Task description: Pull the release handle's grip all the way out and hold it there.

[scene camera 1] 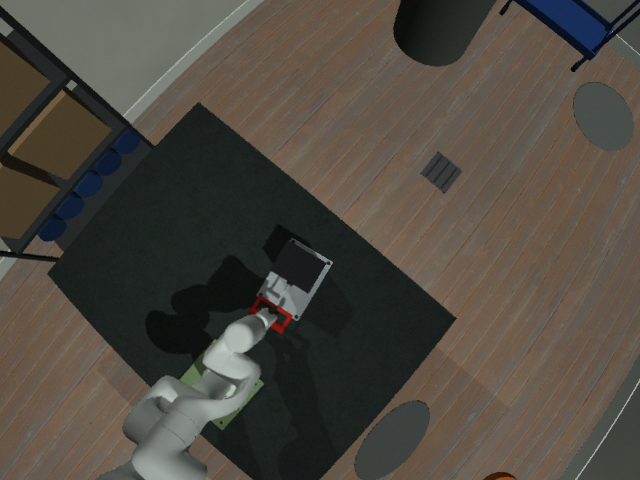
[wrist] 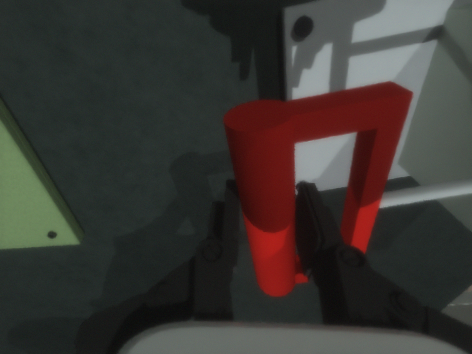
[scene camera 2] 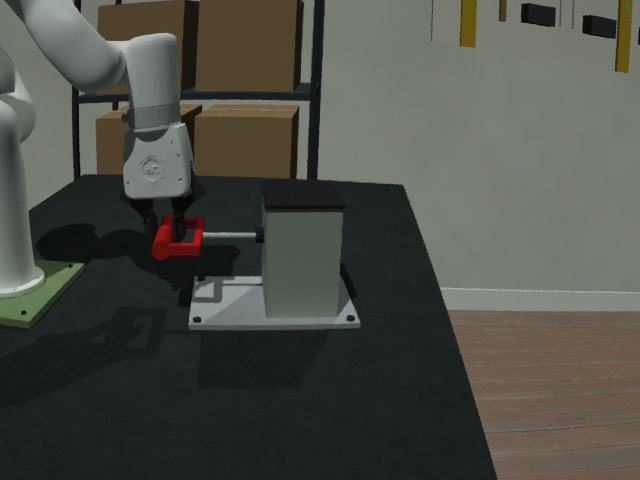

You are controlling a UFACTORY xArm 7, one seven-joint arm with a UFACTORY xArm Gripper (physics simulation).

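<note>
The red release handle's grip (scene camera 1: pixel 281 326) (scene camera 2: pixel 162 241) (wrist: pixel 265 175) is a thick round bar on a rectangular red frame. A thin pale rod (scene camera 2: pixel 230 235) (wrist: pixel 425 194) joins the frame to a pale housing (scene camera 2: pixel 302 263) with a dark top, and a long stretch of the rod shows outside it. My gripper (scene camera 2: pixel 164 232) (wrist: pixel 266 200) is shut on the grip, one finger on the outer side and one inside the frame. In scene camera 1 the arm's wrist partly covers the frame. The handle hangs level above the table mat.
The housing stands on a light base plate (scene camera 1: pixel 298 308) (scene camera 2: pixel 310 322) (wrist: pixel 310 65) with dark bolts, on a dark mat (scene camera 1: pixel 196 170) (scene camera 2: pixel 361 413). The arm stands on a green plate (scene camera 1: pixel 223 421) (scene camera 2: pixel 51 281) (wrist: pixel 30 210). Shelving with cardboard boxes (scene camera 1: pixel 67 131) (scene camera 2: pixel 248 144) is behind.
</note>
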